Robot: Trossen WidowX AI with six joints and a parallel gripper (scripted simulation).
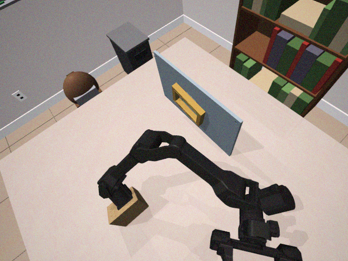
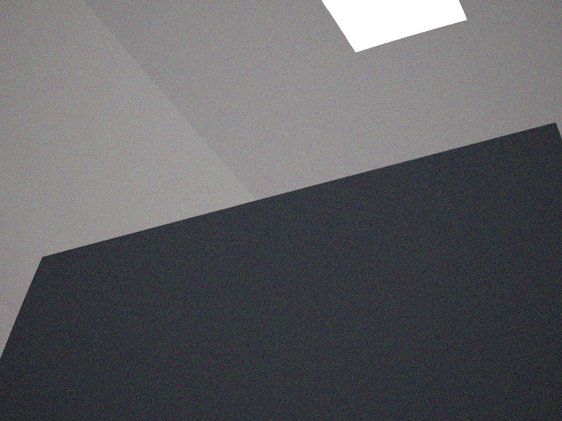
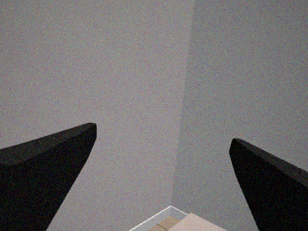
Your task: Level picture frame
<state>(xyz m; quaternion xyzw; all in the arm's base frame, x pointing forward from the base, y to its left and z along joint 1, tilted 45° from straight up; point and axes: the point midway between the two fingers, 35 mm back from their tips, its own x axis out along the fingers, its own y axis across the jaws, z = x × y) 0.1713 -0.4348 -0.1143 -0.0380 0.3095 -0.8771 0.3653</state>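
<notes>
Now: the picture frame 540 mm to the left of my gripper tip, 300 mm ahead of it and 200 mm below it. The rest, counted from my gripper tip: blue-grey wall panel: 530 mm to the left, 310 mm ahead, 220 mm below.
</notes>
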